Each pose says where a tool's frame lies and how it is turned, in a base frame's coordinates. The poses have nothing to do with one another.
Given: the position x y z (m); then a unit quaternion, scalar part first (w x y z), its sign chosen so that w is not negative.
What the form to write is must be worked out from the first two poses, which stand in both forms.
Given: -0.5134, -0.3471, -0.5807, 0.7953, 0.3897, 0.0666, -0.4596
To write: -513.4, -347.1, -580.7, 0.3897, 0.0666, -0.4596, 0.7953
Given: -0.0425, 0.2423, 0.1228, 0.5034, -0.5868, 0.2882, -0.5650
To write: -42.5, 242.3, 122.8, -0.5868, 0.2882, -0.5650, 0.5034
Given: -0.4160, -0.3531, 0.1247, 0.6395, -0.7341, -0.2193, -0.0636
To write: -416.0, -353.1, 124.7, -0.7341, -0.2193, -0.0636, 0.6395
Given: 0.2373, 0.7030, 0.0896, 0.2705, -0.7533, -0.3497, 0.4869
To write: 237.3, 703.0, 89.6, -0.7533, -0.3497, 0.4869, 0.2705
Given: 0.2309, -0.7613, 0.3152, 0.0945, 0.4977, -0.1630, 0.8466
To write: 230.9, -761.3, 315.2, 0.4977, -0.1630, 0.8466, 0.0945
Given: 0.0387, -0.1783, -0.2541, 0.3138, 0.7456, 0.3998, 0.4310
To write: 38.7, -178.3, -254.1, 0.7456, 0.3998, 0.4310, 0.3138
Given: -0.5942, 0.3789, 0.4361, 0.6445, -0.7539, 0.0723, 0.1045
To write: -594.2, 378.9, 436.1, -0.7539, 0.0723, 0.1045, 0.6445
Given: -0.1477, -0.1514, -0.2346, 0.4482, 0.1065, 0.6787, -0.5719
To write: -147.7, -151.4, -234.6, 0.1065, 0.6787, -0.5719, 0.4482
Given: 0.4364, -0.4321, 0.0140, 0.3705, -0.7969, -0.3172, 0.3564
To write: 436.4, -432.1, 14.0, -0.7969, -0.3172, 0.3564, 0.3705
